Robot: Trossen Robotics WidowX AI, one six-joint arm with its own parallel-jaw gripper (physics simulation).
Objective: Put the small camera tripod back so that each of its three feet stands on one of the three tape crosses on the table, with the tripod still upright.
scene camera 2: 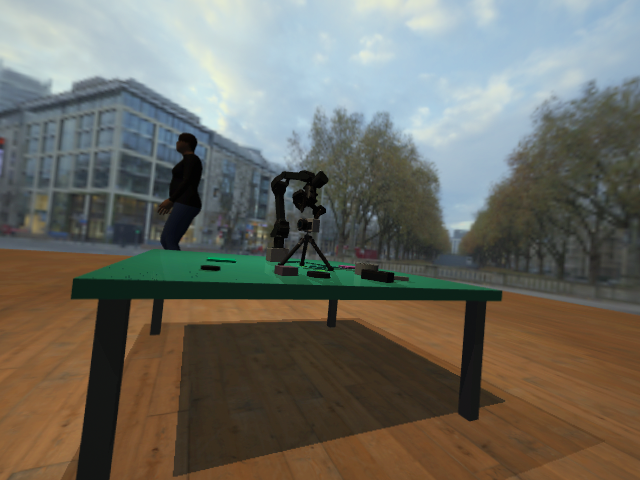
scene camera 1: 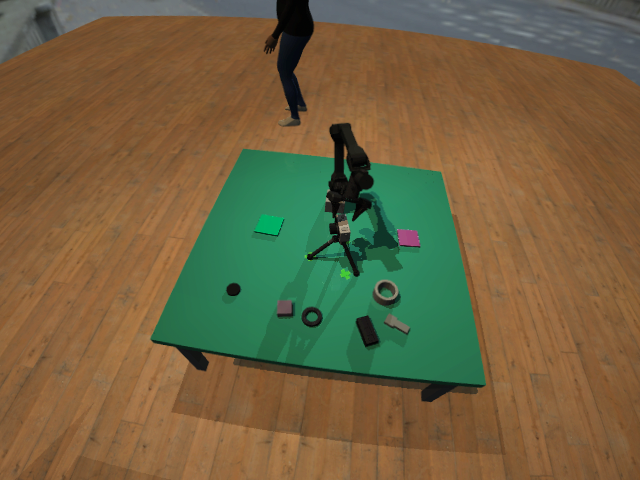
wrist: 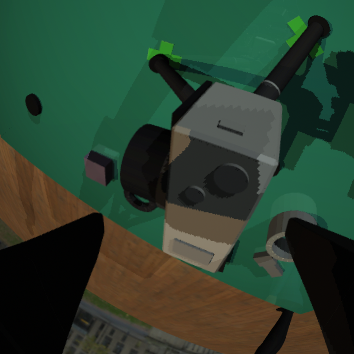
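Seen in the pictures: gripper, fingertip midpoint: [scene camera 2: 308,217] [scene camera 1: 343,219] [wrist: 199,226]; arm's base at its link origin: [scene camera 2: 278,248].
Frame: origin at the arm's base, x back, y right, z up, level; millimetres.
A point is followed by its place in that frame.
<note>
The tripod [scene camera 1: 349,256] @[x -379, y -102, z 4 mm] [scene camera 2: 307,238] @[x -341, y -45, z 63 mm] stands upright on the green table, bearing a beige-grey camera [scene camera 1: 343,230] @[x -367, y -58, z 153 mm] [scene camera 2: 313,225] @[x -382, y -53, z 122 mm] [wrist: 225,150] @[x -282, y -39, z 156 mm] with a black lens. One foot [scene camera 1: 309,256] @[x -366, y 77, z -59 mm] [wrist: 160,62] @[x -351, y 65, z -46 mm] is at a green tape cross [wrist: 165,48] @[x -340, y 76, z -74 mm]. The front-right foot [scene camera 1: 356,274] @[x -422, y -146, z -61 mm] stands to the right of a bare cross [scene camera 1: 345,274] @[x -423, y -98, z -74 mm] in scene camera 1. A third foot [wrist: 318,25] @[x -206, y -75, z -51 mm] is at the edge of another cross [wrist: 297,25] @[x -221, y -58, z -74 mm] in the wrist view. My gripper [scene camera 1: 346,218] @[x -318, y -50, z 164 mm] [scene camera 2: 311,210] @[x -318, y -50, z 164 mm] [wrist: 199,226] @[x -318, y -50, z 164 mm] is open above the camera, its fingers apart on either side in the wrist view, nothing between them.
A mauve block [scene camera 1: 284,308] @[x -650, y 127, z -46 mm] [wrist: 98,168] @[x -623, y 120, z -47 mm], black ring [scene camera 1: 304,316] @[x -662, y 43, z -61 mm], black box [scene camera 1: 367,331] @[x -691, y -209, z -41 mm], grey ring [scene camera 1: 386,301] @[x -548, y -279, z -38 mm] and grey piece [scene camera 1: 397,323] @[x -629, y -331, z -60 mm] lie towards the front. A black disc [scene camera 1: 233,289] @[x -597, y 363, z -65 mm] and green pad [scene camera 1: 269,225] @[x -211, y 308, z -65 mm] lie left, a magenta pad [scene camera 1: 408,238] @[x -157, y -389, z -65 mm] right.
</note>
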